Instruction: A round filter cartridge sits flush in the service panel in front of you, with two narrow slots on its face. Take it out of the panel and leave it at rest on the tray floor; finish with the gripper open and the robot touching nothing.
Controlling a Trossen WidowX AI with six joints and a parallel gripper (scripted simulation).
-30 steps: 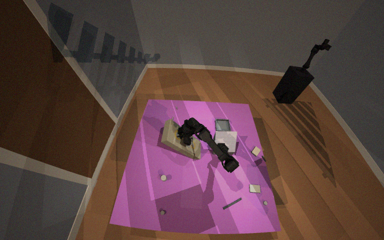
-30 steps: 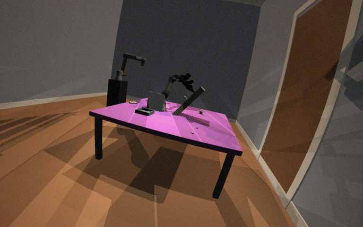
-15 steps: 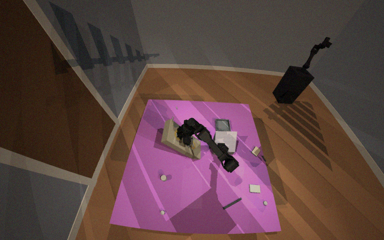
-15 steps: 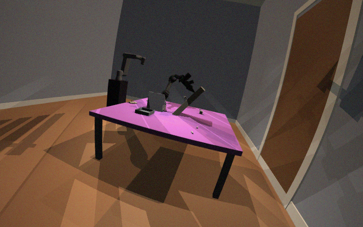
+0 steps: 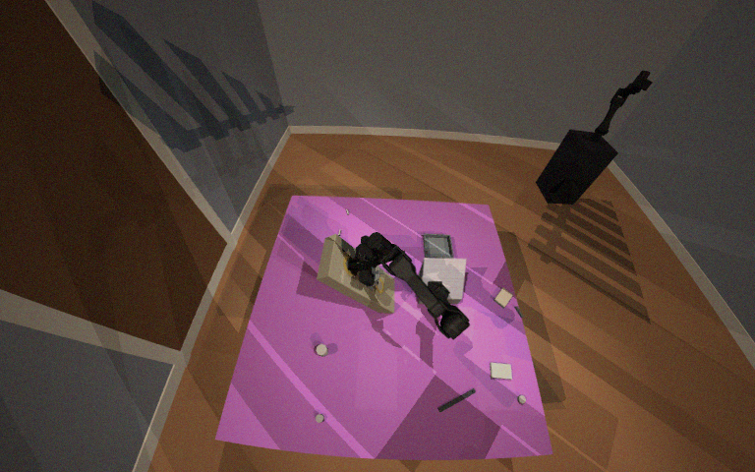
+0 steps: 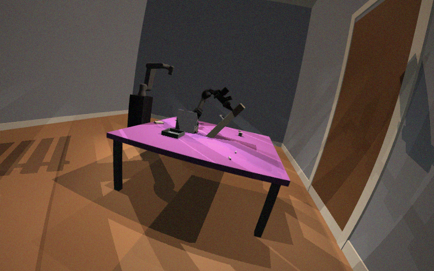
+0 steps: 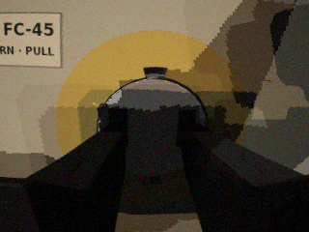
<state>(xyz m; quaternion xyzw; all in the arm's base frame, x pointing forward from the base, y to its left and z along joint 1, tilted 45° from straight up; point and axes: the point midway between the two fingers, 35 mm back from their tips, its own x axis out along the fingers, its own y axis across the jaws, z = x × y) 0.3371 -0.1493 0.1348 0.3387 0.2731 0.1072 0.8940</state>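
Right now the round grey filter cartridge is 1 cm below my gripper tip and 1 cm ahead of it. From my gripper tip the other things lie so: dark tray (44 cm behind, 27 cm to the right, 27 cm below).
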